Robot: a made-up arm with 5 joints.
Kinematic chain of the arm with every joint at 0, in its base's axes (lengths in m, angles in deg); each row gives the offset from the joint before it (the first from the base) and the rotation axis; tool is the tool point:
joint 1: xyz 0 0 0.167 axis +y
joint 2: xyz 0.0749 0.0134 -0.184 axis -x
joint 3: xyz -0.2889 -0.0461 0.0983 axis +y
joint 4: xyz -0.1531 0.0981 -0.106 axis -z
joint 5: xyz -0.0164 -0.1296 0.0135 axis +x
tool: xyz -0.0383 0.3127 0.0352
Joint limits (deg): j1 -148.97..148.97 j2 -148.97..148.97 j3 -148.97..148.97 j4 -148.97..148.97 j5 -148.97..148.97
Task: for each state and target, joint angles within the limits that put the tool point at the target. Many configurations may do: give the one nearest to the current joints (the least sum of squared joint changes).
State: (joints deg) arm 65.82 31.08 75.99 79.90 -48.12
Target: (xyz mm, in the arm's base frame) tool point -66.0 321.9 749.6
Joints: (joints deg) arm 83.75 43.72 95.84 79.10 -80.73
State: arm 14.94 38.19 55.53 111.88 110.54
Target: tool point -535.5 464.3 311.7
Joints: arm 10.79 40.11 32.48 105.40 129.66
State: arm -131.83 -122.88 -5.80 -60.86 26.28
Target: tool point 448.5 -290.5 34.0
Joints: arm -134.61 -105.67 13.72 -57.50 44.95
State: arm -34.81 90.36 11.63 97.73 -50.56
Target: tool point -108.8 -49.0 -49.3
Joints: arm -20.09 102.59 -5.11 124.94 -19.91
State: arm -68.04 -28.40 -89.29 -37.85 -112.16
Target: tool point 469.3 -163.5 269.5
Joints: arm -97.56 -30.26 -73.99 -3.96 -140.97
